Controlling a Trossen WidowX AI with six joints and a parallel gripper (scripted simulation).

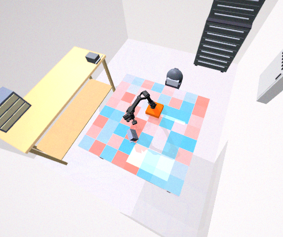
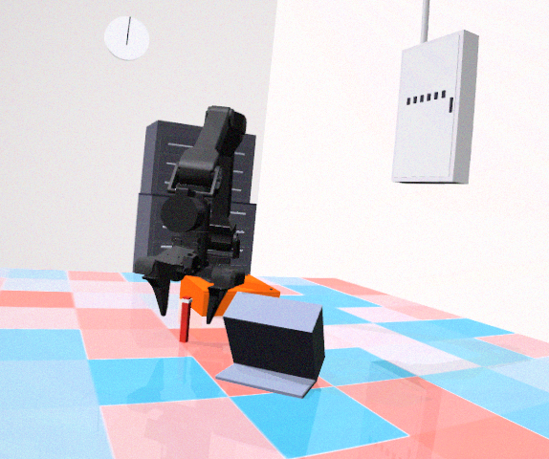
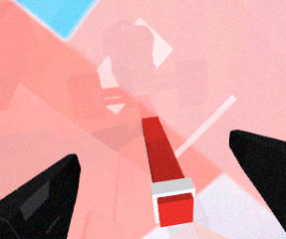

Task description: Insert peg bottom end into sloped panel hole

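Right now the grey sloped panel is 19 cm ahead of my gripper tip, 7 cm to the left of it and 2 cm above it. Also, from my gripper tip: thin red peg 2 cm above.
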